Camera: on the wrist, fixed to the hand. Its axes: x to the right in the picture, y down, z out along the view.
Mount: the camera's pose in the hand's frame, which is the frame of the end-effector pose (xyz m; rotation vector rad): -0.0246 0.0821 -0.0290 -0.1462 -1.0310 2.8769
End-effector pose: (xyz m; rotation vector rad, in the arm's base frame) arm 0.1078 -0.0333 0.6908 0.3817 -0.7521 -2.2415
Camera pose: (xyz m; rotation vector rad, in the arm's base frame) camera 0.1835 -0.0734 0.7199 -1.2700 -0.5098 0.5326
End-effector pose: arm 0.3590 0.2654 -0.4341 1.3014 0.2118 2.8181
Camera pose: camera 0.3554 0.1788 -0.4601 -0.8243 0.9380 0.1844
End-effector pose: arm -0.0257 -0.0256 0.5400 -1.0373 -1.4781 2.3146
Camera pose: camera 0.0269 -0.0567 0.4733 0.4644 -0.4887 -0.4589
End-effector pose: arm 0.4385 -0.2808 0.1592 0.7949 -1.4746 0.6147
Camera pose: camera 0.3916 -0.2049 0.1442 1.3243 1.4404 -1.1328
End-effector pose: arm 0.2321 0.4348 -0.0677 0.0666 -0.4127 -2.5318
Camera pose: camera 0.3001 0.3752 -0.0712 -1.0026 -0.1687 0.4468
